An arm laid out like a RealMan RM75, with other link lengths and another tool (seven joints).
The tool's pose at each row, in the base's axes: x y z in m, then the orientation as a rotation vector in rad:
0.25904 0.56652 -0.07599 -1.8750 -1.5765 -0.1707
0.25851 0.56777 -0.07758 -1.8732 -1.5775 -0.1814
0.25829 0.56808 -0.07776 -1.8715 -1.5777 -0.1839
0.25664 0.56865 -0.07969 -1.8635 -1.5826 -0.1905
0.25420 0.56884 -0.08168 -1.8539 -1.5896 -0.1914
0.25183 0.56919 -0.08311 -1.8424 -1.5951 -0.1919
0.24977 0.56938 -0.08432 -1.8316 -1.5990 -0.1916
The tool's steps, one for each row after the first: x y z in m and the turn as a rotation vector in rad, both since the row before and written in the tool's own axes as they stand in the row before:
0.00010 0.00011 0.00209 -0.0045 0.0057 -0.0041
0.00011 -0.00014 0.00038 -0.0002 0.0019 -0.0015
-0.00094 -0.00077 0.00230 0.0006 0.0040 -0.0080
-0.00148 -0.00146 0.00237 0.0040 0.0005 -0.0084
-0.00103 -0.00162 0.00202 0.0059 0.0019 -0.0082
-0.00097 -0.00142 0.00167 0.0063 0.0021 -0.0068

